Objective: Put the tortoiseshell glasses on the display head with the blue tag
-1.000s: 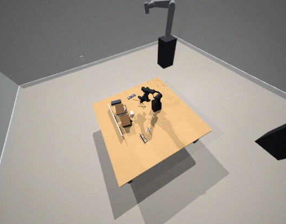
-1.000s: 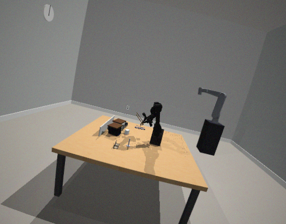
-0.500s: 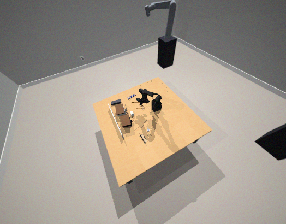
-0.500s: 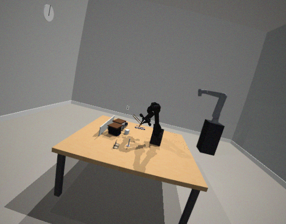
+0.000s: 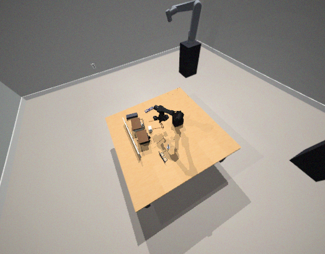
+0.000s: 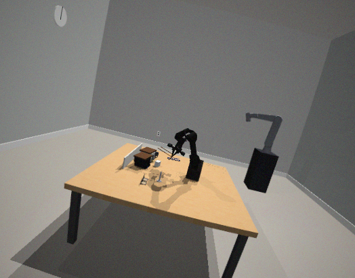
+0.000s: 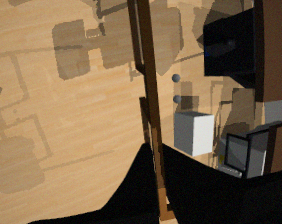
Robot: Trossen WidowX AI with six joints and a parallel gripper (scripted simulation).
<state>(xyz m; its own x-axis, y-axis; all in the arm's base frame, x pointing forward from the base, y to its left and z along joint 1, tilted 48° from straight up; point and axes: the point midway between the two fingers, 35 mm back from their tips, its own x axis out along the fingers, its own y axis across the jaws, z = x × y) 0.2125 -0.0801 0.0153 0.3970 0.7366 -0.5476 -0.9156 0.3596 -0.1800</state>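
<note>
The white block lies 12 cm ahead of my gripper tip, 7 cm to the right of it and 12 cm below it. From my gripper tip the other things lie so: dark case: 26 cm ahead, 42 cm to the right, 13 cm below; then white back panel: 38 cm ahead, 7 cm to the right, 9 cm below; then small grey stand: 5 cm ahead, 28 cm to the left, 12 cm below.
</note>
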